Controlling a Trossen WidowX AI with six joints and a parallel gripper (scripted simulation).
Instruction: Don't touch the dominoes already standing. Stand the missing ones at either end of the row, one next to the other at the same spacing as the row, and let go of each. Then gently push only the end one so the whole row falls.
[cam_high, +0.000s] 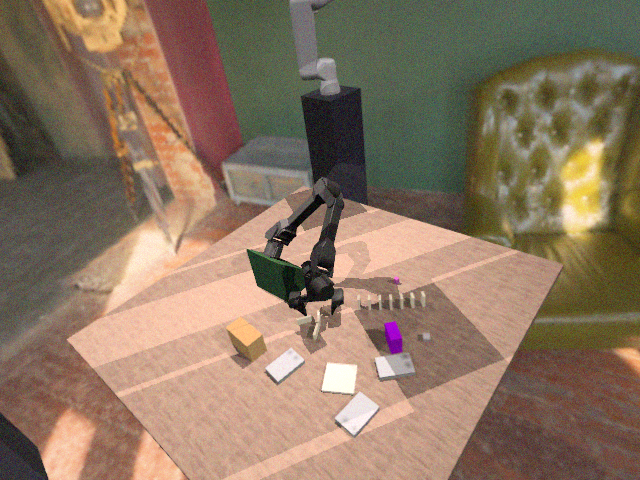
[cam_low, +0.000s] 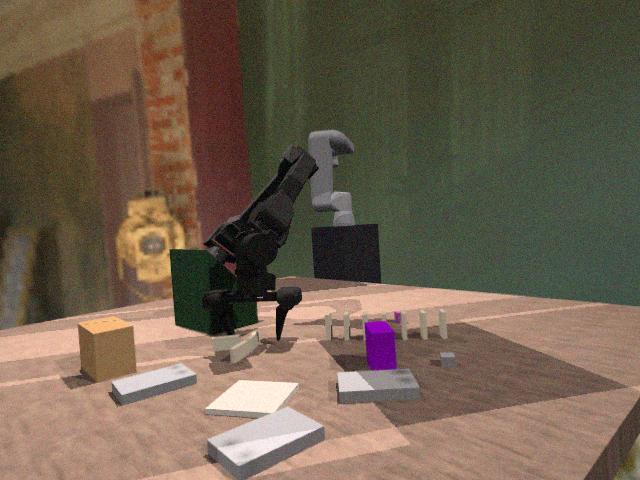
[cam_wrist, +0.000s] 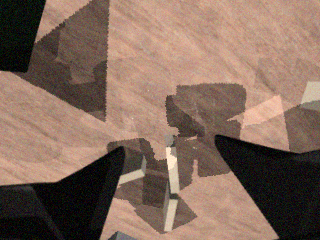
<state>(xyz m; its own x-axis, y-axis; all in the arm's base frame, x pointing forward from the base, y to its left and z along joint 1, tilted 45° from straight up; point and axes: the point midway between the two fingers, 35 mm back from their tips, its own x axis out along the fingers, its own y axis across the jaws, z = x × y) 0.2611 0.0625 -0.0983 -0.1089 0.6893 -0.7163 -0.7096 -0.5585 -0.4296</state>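
Now: gripper tip 310 mm to the right of the tiny purple cube and 100 mm short of it. From my gripper tip the other things lie so: purple block 270 mm ahead, 70 mm to the left, 20 mm above; white slab 230 mm ahead, 130 mm to the right, 10 mm below; tan box 240 mm to the right, 90 mm behind, 30 mm above.
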